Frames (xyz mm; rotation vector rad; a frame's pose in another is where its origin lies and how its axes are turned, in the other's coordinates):
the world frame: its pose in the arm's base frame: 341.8 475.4 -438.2 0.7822 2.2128 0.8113
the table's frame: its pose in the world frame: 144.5 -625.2 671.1 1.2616 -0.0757 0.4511
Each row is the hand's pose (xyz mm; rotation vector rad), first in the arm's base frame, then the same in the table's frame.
Working: the arm's base frame: its pose in the table's frame: -636.5 -927.0 -999.1 -1.8630 -2.3461 0.5919

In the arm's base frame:
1: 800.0 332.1 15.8 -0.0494 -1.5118 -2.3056
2: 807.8 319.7 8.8 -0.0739 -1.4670 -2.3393
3: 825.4 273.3 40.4 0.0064 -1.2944 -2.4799
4: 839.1 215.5 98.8 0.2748 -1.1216 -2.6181
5: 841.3 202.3 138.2 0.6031 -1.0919 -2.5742
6: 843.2 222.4 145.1 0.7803 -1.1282 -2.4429
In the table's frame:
1: -538.7 -108.3 -1265.1 -1.6744 1.8284 -0.8560
2: -550.0 -101.4 -1255.6 -1.6996 1.8533 -0.8119
3: -606.6 -100.8 -1271.4 -1.8573 1.9396 -0.7789
4: -680.9 -112.5 -1307.2 -2.0895 1.9936 -0.8993
5: -705.6 -122.4 -1339.2 2.1177 -1.9494 1.1775
6: -689.7 -118.6 -1353.0 1.9818 -1.8972 1.3744

